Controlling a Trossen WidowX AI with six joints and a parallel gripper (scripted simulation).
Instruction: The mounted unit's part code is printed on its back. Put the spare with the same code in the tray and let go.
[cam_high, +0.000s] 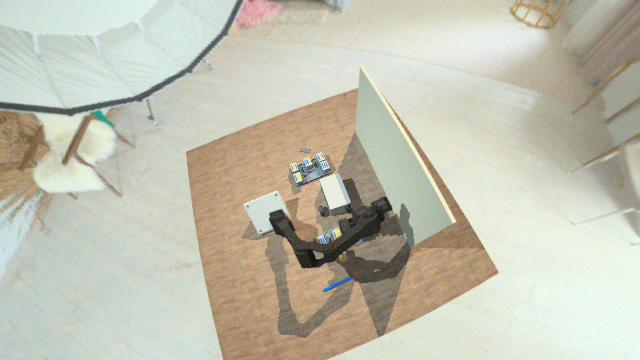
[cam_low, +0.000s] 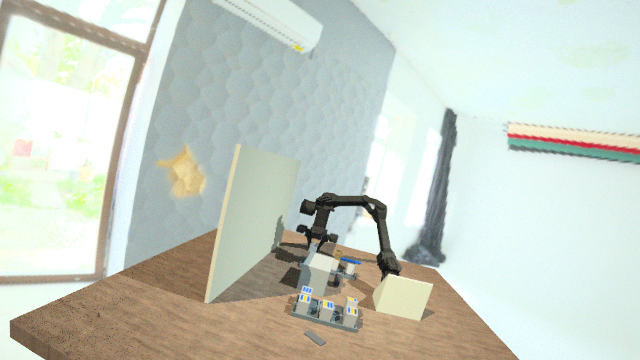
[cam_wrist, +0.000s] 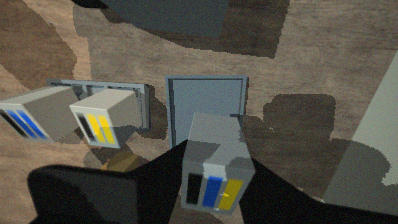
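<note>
Right now the blue-grey tray is 6 cm below my gripper tip and 1 cm behind it. Round my gripper tip: grey rack: 15 cm behind, 6 cm below, 1 cm to the left; then pale boxy unit: 19 cm to the left, 5 cm behind, 2 cm below; then blue marker pen: 20 cm to the right, 18 cm behind, 6 cm below.
</note>
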